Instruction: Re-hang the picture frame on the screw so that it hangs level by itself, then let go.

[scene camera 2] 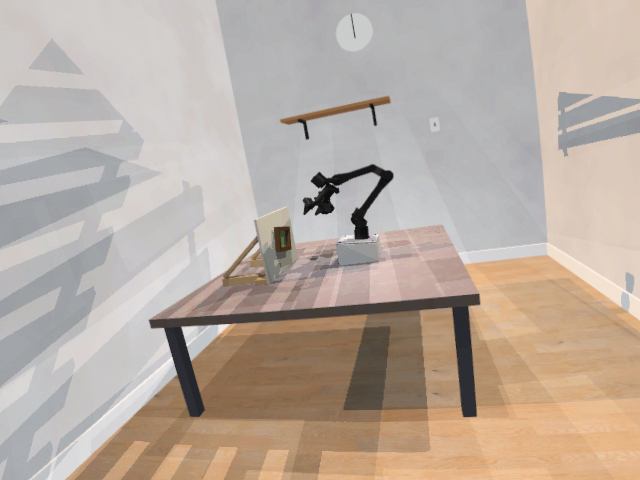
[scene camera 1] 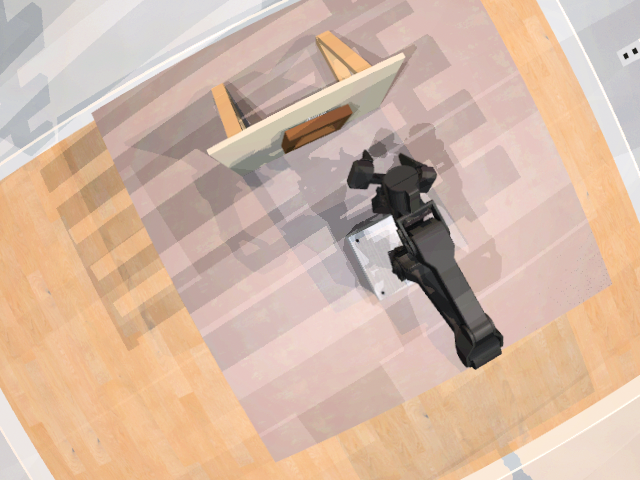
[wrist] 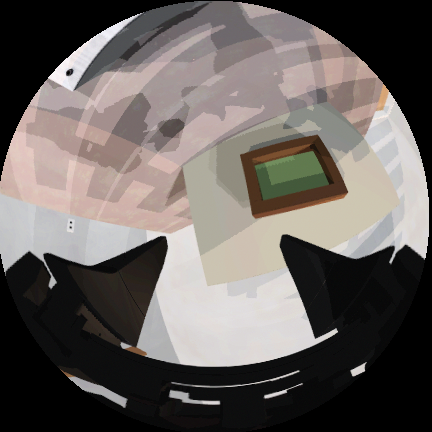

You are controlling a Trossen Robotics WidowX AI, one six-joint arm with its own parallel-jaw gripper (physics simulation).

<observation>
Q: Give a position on a cream board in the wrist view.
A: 232, 244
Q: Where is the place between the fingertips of my gripper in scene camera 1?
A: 382, 152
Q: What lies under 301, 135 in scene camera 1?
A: A brown picture frame.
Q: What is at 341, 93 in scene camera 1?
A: A cream board.
</observation>
